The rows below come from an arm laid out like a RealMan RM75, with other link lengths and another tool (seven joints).
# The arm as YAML. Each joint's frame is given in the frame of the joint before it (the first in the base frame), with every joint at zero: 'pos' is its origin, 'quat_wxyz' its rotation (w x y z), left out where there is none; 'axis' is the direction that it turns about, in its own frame. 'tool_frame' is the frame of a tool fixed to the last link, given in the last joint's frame.
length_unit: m
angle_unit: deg
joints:
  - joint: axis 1
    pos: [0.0, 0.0, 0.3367]
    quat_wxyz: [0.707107, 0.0, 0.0, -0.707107]
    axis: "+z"
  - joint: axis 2
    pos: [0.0, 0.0, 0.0]
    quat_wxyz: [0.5, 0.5, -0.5, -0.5]
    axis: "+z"
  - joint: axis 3
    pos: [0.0, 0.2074, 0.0]
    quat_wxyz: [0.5, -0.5, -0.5, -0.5]
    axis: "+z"
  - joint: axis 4
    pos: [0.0, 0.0, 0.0]
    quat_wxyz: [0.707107, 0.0, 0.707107, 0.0]
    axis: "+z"
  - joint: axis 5
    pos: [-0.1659, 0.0, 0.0]
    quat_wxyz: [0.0, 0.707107, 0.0, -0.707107]
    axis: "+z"
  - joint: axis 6
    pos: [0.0, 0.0, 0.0]
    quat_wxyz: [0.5, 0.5, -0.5, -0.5]
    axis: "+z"
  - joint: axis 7
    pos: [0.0, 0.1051, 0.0]
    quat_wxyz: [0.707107, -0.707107, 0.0, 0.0]
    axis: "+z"
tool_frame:
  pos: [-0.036, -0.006, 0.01]
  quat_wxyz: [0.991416, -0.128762, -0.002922, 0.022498]
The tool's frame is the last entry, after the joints.
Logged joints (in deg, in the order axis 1, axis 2, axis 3, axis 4, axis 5, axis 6, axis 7), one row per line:
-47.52, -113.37, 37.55, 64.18, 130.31, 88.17, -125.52
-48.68, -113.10, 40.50, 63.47, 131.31, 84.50, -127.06
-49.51, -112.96, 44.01, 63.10, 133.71, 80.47, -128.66
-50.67, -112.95, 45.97, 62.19, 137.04, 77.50, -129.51
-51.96, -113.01, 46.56, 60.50, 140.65, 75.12, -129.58
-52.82, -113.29, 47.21, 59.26, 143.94, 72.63, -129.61
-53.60, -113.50, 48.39, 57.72, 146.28, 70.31, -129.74
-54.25, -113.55, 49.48, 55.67, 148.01, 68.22, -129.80
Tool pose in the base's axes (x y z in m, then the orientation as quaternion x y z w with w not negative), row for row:
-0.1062, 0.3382, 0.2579, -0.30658, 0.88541, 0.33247, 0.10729
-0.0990, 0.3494, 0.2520, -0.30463, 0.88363, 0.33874, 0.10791
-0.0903, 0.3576, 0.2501, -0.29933, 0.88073, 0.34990, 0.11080
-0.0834, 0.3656, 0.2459, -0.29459, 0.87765, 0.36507, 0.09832
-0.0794, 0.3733, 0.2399, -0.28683, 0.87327, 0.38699, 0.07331
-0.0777, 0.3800, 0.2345, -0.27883, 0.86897, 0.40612, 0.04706
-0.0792, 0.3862, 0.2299, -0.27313, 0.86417, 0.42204, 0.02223
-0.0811, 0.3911, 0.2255, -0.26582, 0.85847, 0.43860, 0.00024
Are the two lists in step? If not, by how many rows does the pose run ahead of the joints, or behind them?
The pose runs 2 rows behind the joints: the pose in row i belongs to the joints in row i - 2.
